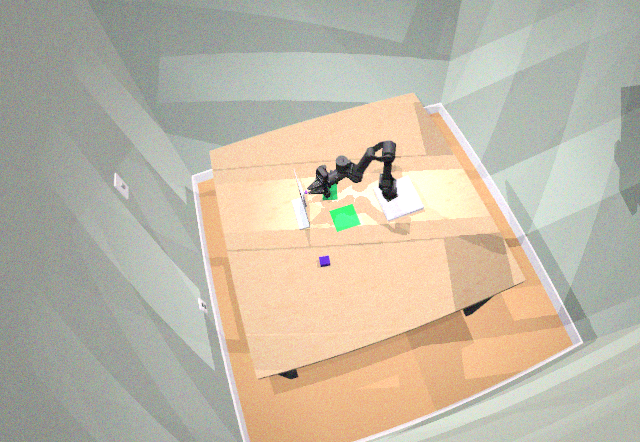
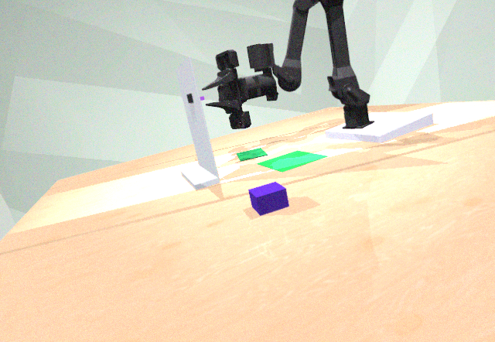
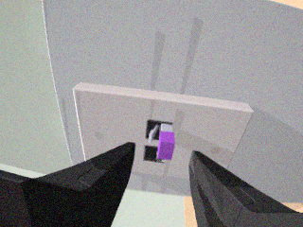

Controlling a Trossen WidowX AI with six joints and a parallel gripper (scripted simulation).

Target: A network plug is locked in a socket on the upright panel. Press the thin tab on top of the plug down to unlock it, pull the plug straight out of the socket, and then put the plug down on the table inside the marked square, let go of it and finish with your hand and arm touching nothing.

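The purple network plug is 2 cm ahead of my gripper tip. Also, from my gripper tip: green marked square 18 cm below, 12 cm to the left, 12 cm behind; then grey upright panel 6 cm below, 4 cm ahead.
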